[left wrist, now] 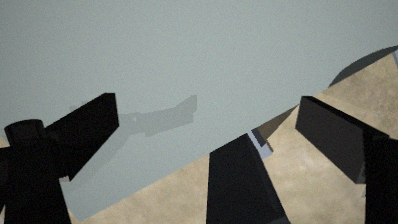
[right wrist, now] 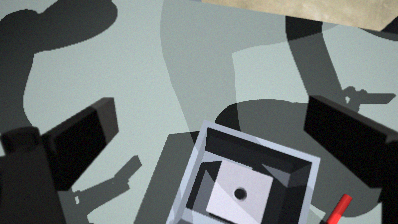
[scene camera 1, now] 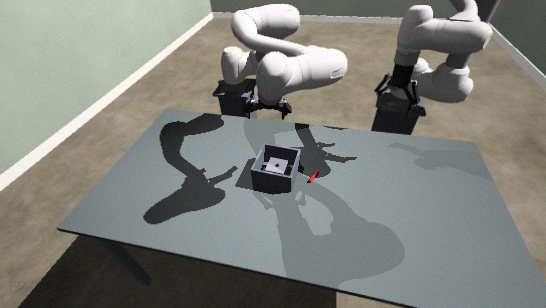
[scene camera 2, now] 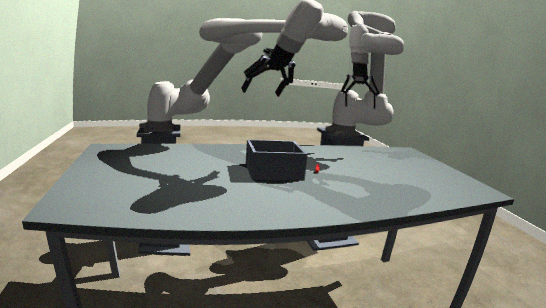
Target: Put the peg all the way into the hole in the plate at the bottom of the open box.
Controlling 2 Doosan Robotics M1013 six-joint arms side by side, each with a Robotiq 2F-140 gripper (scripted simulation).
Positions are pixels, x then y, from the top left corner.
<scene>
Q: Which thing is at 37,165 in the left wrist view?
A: My left gripper.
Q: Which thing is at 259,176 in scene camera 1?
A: A dark box.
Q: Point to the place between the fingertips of my right gripper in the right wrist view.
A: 211,114
</scene>
